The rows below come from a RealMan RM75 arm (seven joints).
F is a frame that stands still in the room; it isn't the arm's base.
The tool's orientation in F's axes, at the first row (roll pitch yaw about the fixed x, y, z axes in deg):
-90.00, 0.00, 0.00
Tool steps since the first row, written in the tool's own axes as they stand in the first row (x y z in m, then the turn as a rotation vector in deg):
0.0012, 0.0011, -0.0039, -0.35, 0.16, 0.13
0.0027, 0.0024, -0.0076, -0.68, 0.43, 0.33
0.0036, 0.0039, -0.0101, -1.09, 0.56, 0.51
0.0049, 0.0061, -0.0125, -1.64, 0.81, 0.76
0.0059, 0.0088, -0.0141, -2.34, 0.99, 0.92
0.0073, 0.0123, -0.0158, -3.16, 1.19, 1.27
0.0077, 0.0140, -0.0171, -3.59, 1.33, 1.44
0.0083, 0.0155, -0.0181, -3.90, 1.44, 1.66
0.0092, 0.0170, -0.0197, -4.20, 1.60, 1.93
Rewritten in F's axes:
0.0012, -0.0039, -0.0011, -0.35, 0.13, -0.16
0.0027, -0.0076, -0.0024, -0.68, 0.33, -0.43
0.0036, -0.0101, -0.0039, -1.09, 0.51, -0.56
0.0049, -0.0125, -0.0061, -1.64, 0.76, -0.81
0.0059, -0.0141, -0.0088, -2.34, 0.92, -0.99
0.0073, -0.0158, -0.0123, -3.16, 1.27, -1.19
0.0077, -0.0171, -0.0140, -3.59, 1.44, -1.33
0.0083, -0.0181, -0.0155, -3.90, 1.66, -1.44
0.0092, -0.0197, -0.0170, -4.20, 1.93, -1.60

